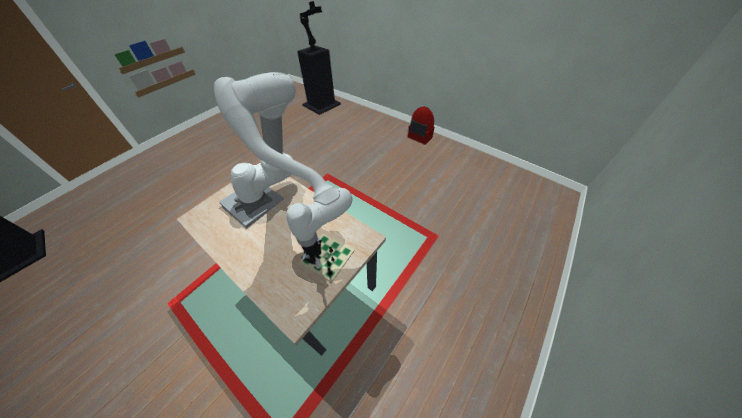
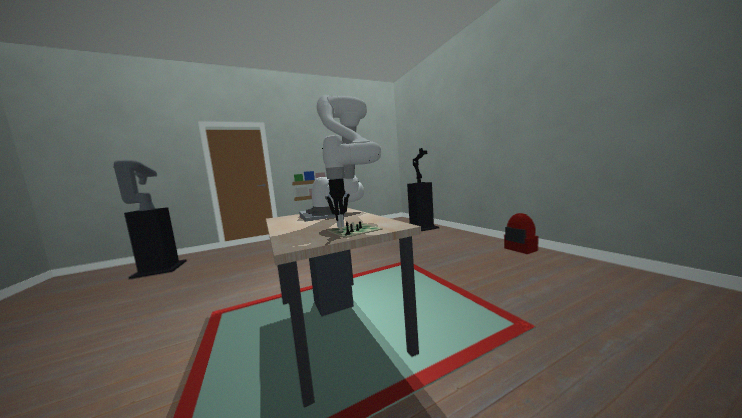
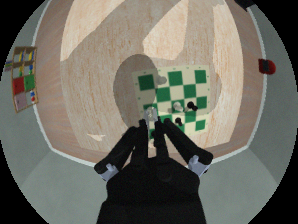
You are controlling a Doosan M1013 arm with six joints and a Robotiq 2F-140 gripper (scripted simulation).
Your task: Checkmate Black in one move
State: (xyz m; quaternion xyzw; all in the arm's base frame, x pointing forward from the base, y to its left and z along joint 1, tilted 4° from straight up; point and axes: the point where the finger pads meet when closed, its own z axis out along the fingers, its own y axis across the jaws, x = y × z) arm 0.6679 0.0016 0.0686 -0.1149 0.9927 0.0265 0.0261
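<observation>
My gripper is now 30 mm above the white chess piece. The rest, counted from my hand: chessboard (70 mm to the left, 60 mm below, 20 mm behind).
</observation>
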